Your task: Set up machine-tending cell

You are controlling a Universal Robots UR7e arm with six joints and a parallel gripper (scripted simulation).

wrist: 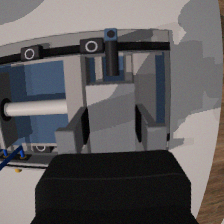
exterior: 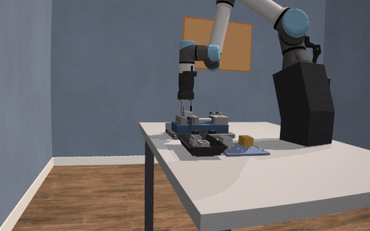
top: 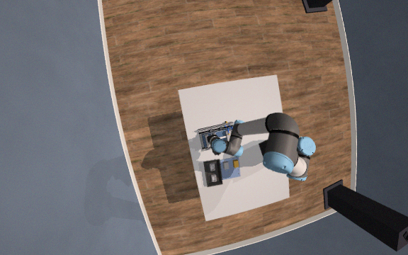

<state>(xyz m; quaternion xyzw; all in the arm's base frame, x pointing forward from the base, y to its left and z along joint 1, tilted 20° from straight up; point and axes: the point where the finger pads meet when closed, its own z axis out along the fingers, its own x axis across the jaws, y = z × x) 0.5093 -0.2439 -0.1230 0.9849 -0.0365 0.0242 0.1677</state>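
Right now the grey aluminium blank is 30 mm below my hand. The rest, counted from my hand: vise: 70 mm behind, 10 mm to the left, 90 mm below; brass blank: 150 mm behind, 290 mm to the left, 100 mm below.
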